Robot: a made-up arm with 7 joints. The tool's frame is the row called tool. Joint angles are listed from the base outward. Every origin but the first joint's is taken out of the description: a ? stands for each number. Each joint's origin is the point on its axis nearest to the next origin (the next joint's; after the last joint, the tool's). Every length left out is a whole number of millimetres.
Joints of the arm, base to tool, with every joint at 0 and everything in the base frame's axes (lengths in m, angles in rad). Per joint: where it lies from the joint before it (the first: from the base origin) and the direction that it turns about. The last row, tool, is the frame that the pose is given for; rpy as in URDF.
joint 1: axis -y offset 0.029 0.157 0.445
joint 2: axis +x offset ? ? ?
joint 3: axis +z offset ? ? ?
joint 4: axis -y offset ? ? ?
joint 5: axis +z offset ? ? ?
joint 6: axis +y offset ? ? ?
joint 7: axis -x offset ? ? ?
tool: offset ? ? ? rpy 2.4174 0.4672 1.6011
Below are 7 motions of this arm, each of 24 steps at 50 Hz.
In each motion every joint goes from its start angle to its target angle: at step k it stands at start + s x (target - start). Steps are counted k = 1, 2, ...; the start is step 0. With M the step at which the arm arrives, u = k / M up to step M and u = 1 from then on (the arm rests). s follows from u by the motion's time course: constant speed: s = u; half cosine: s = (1 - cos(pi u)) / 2; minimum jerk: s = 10 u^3 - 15 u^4 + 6 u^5.
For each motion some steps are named. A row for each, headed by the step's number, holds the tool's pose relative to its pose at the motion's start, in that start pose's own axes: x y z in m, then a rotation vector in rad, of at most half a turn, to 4 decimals.
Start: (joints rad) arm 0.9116 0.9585 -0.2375 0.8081 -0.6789 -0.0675 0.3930
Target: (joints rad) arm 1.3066 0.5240 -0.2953 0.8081 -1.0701 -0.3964 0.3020
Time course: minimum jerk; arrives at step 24
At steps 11, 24:
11: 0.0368 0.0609 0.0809 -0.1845 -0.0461 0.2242
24: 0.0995 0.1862 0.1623 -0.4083 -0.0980 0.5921

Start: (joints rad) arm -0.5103 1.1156 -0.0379 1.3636 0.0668 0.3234 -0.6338
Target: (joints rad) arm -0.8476 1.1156 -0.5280 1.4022 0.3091 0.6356 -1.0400
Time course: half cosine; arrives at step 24
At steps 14, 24:
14: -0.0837 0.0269 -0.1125 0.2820 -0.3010 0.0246
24: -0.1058 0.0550 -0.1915 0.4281 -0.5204 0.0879

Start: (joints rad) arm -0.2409 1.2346 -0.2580 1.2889 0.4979 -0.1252 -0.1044
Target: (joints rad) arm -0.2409 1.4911 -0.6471 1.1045 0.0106 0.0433 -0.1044
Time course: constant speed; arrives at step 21
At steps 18, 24:
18: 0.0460 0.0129 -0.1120 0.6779 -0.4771 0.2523
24: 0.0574 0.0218 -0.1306 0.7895 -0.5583 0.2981

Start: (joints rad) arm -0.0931 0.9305 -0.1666 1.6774 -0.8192 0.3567 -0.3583
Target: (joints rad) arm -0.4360 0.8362 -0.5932 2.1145 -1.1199 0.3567 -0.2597
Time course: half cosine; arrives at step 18
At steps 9, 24:
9: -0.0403 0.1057 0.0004 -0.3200 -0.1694 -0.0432
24: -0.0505 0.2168 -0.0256 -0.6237 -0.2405 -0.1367

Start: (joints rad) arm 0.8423 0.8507 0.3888 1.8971 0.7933 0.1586 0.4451
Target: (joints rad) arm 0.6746 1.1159 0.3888 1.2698 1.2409 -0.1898 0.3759
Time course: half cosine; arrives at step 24
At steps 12, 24:
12: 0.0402 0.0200 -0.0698 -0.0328 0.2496 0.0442
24: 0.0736 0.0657 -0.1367 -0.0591 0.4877 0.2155

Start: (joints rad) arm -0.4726 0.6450 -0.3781 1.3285 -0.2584 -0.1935 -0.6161
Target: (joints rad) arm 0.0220 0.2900 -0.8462 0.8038 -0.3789 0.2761 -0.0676
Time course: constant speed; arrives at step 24
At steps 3, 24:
3: -0.0142 -0.0062 0.0130 0.0560 -0.0712 -0.0609
24: -0.0684 -0.0327 0.1338 0.4120 -0.6419 -0.3532

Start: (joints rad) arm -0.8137 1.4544 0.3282 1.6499 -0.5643 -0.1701 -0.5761
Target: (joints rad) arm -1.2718 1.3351 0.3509 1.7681 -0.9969 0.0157 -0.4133
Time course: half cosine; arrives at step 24
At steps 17, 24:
17: -0.0617 0.0755 0.0036 -0.0798 -0.4310 -0.1154
24: -0.0718 0.0962 0.0014 -0.1040 -0.5274 -0.1299

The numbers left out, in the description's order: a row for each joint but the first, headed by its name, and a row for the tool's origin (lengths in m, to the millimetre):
joint 2: -0.027 0 0.011
joint 3: 0 -0.011 -0.285
joint 4: 0.012 -0.02 0
joint 5: -0.028 0 -0.242
joint 6: 0.015 -0.05 0
joint 7: -0.036 0 -0.027
tool: 0 0.018 0.009

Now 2 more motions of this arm.
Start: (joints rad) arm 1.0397 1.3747 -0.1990 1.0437 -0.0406 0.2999 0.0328
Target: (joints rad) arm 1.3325 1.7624 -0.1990 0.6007 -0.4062 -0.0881 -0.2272
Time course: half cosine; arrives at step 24
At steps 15, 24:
15: 0.1353 -0.0171 -0.1355 0.2181 0.2318 0.4848
24: 0.1715 -0.0122 -0.2170 0.3387 0.3015 0.6474

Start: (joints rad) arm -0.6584 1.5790 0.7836 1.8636 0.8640 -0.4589 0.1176
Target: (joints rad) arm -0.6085 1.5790 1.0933 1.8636 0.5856 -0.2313 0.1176
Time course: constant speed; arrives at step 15
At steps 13, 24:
13: 0.0611 0.0483 0.0212 0.2038 -0.1484 0.3055
24: 0.0693 0.0577 0.0244 0.2372 -0.1611 0.3582

